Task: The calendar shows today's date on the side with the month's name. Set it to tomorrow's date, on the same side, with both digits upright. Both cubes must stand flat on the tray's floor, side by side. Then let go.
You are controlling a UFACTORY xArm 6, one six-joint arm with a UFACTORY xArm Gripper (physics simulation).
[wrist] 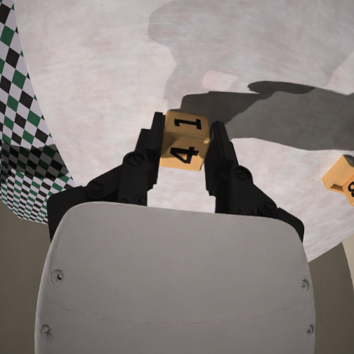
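Observation:
My gripper [185, 133] is shut on an orange wooden cube [184, 139], with one black finger on each side of it. Two faces of the cube show: one with a black 1 and one with a black 4, both turned on their sides in the wrist view. Part of an orange wooden piece [340, 175] shows at the right edge, to the right of my gripper and apart from it. It has a recess and a black digit that looks like an 8, cut off by the edge. The month's name does not show.
A pale, mottled table top [100, 65] lies below the gripper, with dark shadows across its upper right. A green, black and white checkered surface [22, 110] runs down the left side. Brownish floor [20, 260] shows at the lower left.

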